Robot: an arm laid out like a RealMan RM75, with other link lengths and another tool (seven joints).
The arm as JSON. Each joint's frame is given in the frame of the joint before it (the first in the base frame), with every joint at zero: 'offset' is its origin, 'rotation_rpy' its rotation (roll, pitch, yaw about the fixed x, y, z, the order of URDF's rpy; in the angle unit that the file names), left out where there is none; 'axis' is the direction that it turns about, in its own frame. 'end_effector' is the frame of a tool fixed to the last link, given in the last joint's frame.
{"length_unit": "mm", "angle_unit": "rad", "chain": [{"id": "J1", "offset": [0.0, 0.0, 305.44], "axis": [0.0, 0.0, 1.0]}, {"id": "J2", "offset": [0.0, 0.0, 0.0], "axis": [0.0, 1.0, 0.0]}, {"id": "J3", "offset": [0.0, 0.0, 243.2], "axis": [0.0, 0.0, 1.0]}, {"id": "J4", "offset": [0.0, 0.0, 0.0], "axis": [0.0, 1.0, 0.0]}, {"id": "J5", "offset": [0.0, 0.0, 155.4], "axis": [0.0, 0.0, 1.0]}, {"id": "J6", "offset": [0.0, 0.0, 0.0], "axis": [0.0, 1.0, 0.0]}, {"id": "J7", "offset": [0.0, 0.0, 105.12], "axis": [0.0, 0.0, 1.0]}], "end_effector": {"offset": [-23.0, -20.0, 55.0], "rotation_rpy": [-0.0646, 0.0, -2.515]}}
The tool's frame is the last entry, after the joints.
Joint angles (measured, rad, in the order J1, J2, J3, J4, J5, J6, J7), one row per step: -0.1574 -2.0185 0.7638 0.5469 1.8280 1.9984 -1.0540; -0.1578 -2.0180 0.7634 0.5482 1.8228 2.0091 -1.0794; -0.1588 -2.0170 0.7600 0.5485 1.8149 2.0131 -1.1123; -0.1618 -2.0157 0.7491 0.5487 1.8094 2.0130 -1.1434; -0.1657 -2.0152 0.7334 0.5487 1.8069 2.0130 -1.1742; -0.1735 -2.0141 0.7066 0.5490 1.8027 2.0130 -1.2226; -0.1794 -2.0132 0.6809 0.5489 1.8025 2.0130 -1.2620; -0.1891 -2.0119 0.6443 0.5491 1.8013 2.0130 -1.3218; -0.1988 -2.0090 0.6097 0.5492 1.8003 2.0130 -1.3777; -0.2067 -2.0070 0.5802 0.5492 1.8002 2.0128 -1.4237; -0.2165 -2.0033 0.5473 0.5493 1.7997 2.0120 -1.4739; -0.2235 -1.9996 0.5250 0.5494 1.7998 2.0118 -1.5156; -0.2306 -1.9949 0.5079 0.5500 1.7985 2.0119 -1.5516; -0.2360 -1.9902 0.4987 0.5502 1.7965 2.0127 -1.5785; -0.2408 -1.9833 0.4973 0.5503 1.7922 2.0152 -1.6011
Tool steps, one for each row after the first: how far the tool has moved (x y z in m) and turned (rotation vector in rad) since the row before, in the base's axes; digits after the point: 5 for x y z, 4 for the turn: 0.00146 -0.00087 0.00081 -0.0153 -0.0151 0.0108; 0.00067 0.00027 0.00109 -0.0132 -0.0143 0.0214; 0.00004 0.00171 0.00165 -0.0059 -0.0109 0.0236; 0.00005 0.00200 0.00169 -0.0043 -0.0114 0.0243; 0.00029 0.00380 0.00307 -0.0045 -0.0188 0.0368; -0.00012 0.00289 0.00264 -0.0032 -0.0155 0.0318; 0.00020 0.00438 0.00390 -0.0062 -0.0250 0.0456; 0.00003 0.00424 0.00423 -0.0053 -0.0235 0.0413; 0.00009 0.00339 0.00345 -0.0042 -0.0207 0.0340; 0.00002 0.00417 0.00439 -0.0030 -0.0224 0.0359; -0.00003 0.00264 0.00325 -0.0074 -0.0180 0.0280; 0.00013 0.00258 0.00324 -0.0066 -0.0146 0.0213; 0.00021 0.00174 0.00247 -0.0072 -0.0103 0.0136; 0.00028 0.00125 0.00254 -0.0094 -0.0068 0.0069
